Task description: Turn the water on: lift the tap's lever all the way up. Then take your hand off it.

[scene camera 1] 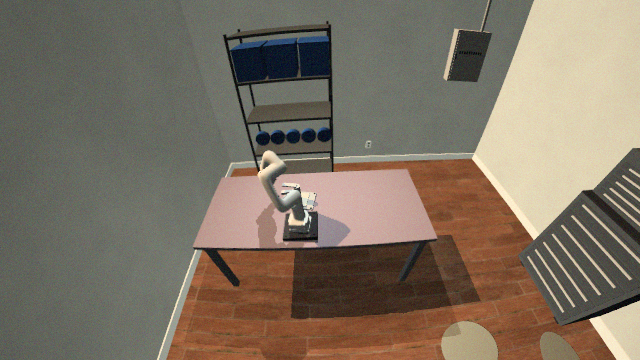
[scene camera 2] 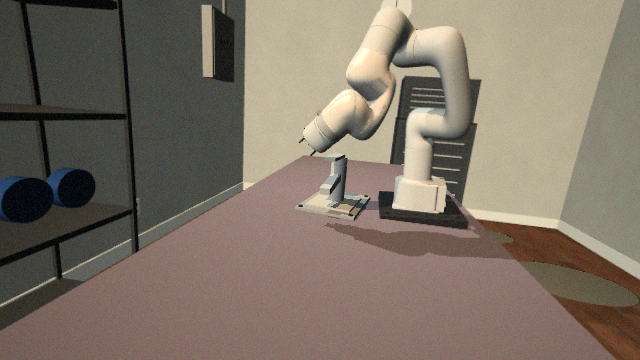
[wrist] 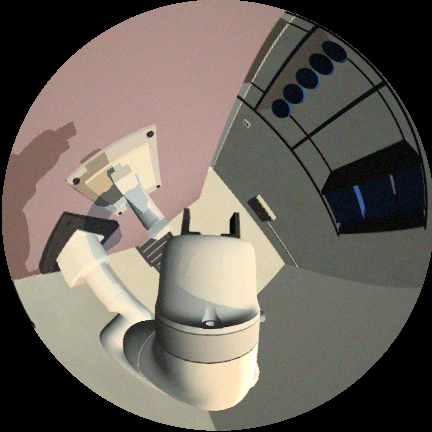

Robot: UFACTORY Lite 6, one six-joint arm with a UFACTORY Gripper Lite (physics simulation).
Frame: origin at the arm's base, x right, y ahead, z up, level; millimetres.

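Seen in the pictures: hand, its tool point: (scene camera 2: 308,145) (wrist: 210,224); arm's base, origin of its link: (scene camera 1: 300,223) (scene camera 2: 414,203) (wrist: 80,246).
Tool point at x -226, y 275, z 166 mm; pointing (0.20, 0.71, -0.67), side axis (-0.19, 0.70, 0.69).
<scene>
Offsets run from my tool point to a thing's middle. "pt": to the spot under its first point. Level surfaces: height alone.
The grey tap @(pt dx +191, dy -53, dz -96 mm) (scene camera 1: 300,192) (scene camera 2: 339,181) (wrist: 144,210) stands upright on its pale base plate (scene camera 2: 311,205) (wrist: 153,150). Its flat lever @(dx +115, dy -42, dz -37 mm) (scene camera 1: 290,185) (scene camera 2: 334,158) sits on top of the column and looks about level in scene camera 2, above the spout @(dx +97, dy -41, dz -111 mm) (scene camera 2: 328,185). In the wrist view the lever's tilt cannot be told. My gripper (scene camera 2: 306,148) (wrist: 210,215) is open, with nothing between the fingers. It points down at a slant and is near lever height, beside the lever and apart from it. The fingers cannot be made out in scene camera 1.
The tap stands on the pink table @(dz -189 mm) (scene camera 1: 370,200) (scene camera 2: 240,280) (wrist: 175,65), near my arm's black mounting plate (scene camera 1: 300,237) (scene camera 2: 422,216) (wrist: 52,237). The shelf rack (scene camera 1: 330,95) stands behind the table. A dark slatted cabinet (scene camera 1: 565,250) is at the right in scene camera 1.
</scene>
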